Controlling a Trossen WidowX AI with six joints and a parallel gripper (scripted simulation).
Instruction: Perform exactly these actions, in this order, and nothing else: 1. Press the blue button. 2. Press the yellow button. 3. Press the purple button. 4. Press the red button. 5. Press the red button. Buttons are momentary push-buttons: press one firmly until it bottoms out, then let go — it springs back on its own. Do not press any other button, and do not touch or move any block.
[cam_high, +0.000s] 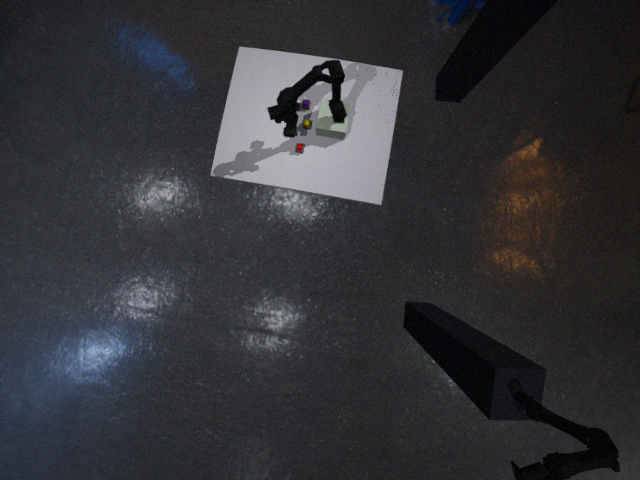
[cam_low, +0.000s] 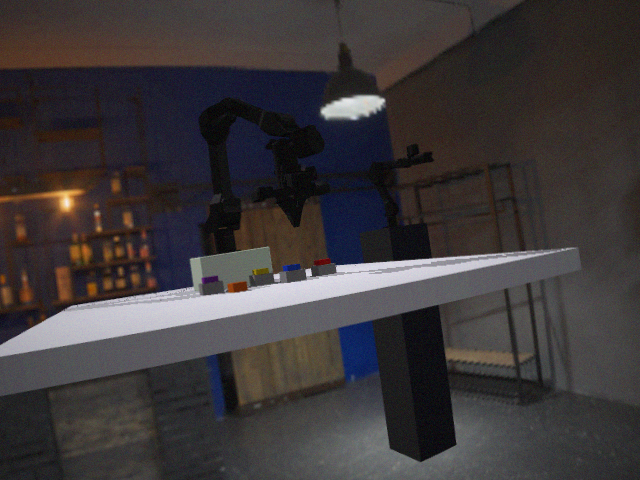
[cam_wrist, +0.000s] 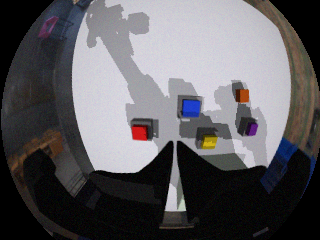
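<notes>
My gripper tip is now 90 mm above the red button, 70 mm to the right of it and 30 mm past it. Round my gripper tip: orange block: 180 mm to the right, 120 mm below, 40 mm ahead; then yellow button: 90 mm below, 80 mm to the right, 60 mm behind; then blue button: 90 mm below, 40 mm to the right, 20 mm ahead.
</notes>
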